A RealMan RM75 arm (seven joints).
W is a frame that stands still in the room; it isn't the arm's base.
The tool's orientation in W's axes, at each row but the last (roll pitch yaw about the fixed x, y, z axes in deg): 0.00, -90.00, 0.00; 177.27, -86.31, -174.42; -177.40, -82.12, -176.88; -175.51, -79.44, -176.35; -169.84, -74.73, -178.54; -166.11, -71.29, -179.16; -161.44, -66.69, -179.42; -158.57, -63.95, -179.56
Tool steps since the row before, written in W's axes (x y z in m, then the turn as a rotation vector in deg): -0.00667, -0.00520, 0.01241, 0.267, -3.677, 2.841; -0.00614, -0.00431, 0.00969, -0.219, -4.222, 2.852; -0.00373, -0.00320, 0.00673, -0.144, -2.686, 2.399; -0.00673, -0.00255, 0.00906, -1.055, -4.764, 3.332; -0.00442, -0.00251, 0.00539, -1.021, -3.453, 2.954; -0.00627, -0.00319, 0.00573, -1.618, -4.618, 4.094; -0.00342, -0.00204, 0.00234, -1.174, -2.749, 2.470; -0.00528, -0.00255, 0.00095, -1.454, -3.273, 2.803
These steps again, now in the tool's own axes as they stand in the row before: 0.01241, -0.00520, 0.00667, 2.841, -3.677, -0.267; 0.01009, -0.00397, 0.00571, 2.887, -4.197, 0.244; 0.00720, -0.00286, 0.00307, 2.416, -2.673, 0.080; 0.01017, -0.00171, 0.00525, 3.524, -4.616, 1.087; 0.00638, -0.00185, 0.00328, 3.142, -3.321, 0.891; 0.00745, -0.00201, 0.00477, 4.418, -4.391, 1.378; 0.00351, -0.00119, 0.00276, 2.744, -2.554, 0.991; 0.00318, -0.00075, 0.00496, 3.168, -3.000, 1.283
